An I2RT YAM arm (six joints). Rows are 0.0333 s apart.
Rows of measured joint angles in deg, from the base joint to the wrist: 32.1 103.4 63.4 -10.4 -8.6 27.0; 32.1 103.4 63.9 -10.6 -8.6 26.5; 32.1 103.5 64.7 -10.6 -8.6 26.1; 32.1 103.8 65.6 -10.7 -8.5 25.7; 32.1 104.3 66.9 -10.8 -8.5 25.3; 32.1 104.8 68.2 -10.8 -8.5 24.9; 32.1 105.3 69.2 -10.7 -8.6 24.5; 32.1 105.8 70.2 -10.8 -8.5 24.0; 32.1 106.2 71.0 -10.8 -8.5 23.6; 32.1 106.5 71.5 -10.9 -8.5 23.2; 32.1 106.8 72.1 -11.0 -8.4 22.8; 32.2 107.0 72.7 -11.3 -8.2 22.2; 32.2 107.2 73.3 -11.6 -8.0 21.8; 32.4 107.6 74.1 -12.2 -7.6 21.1; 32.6 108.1 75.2 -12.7 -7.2 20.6; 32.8 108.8 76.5 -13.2 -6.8 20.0; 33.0 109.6 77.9 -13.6 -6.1 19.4; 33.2 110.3 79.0 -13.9 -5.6 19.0; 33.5 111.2 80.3 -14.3 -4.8 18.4; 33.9 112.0 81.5 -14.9 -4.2 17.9; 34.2 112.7 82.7 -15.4 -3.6 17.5; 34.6 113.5 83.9 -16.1 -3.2 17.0; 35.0 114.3 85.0 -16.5 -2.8 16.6
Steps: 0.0 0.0 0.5 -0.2 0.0 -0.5; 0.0 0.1 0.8 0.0 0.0 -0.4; 0.0 0.3 0.9 -0.1 0.1 -0.4; 0.0 0.5 1.3 -0.1 0.0 -0.4; 0.0 0.5 1.3 0.0 0.0 -0.4; 0.0 0.5 1.0 0.1 -0.1 -0.4; 0.0 0.5 1.0 -0.1 0.1 -0.5; 0.0 0.4 0.8 0.0 0.0 -0.4; 0.0 0.3 0.5 -0.1 0.0 -0.4; 0.0 0.3 0.6 -0.1 0.1 -0.4; 0.1 0.2 0.6 -0.3 0.2 -0.6; 0.0 0.2 0.6 -0.3 0.2 -0.4; 0.2 0.4 0.8 -0.6 0.4 -0.7; 0.2 0.5 1.1 -0.5 0.4 -0.5; 0.2 0.7 1.3 -0.5 0.4 -0.6; 0.2 0.8 1.4 -0.4 0.7 -0.6; 0.2 0.7 1.1 -0.3 0.5 -0.4; 0.3 0.9 1.3 -0.4 0.8 -0.6; 0.4 0.8 1.2 -0.6 0.6 -0.5; 0.3 0.7 1.2 -0.5 0.6 -0.4; 0.4 0.8 1.2 -0.7 0.4 -0.5; 0.4 0.8 1.1 -0.4 0.4 -0.4
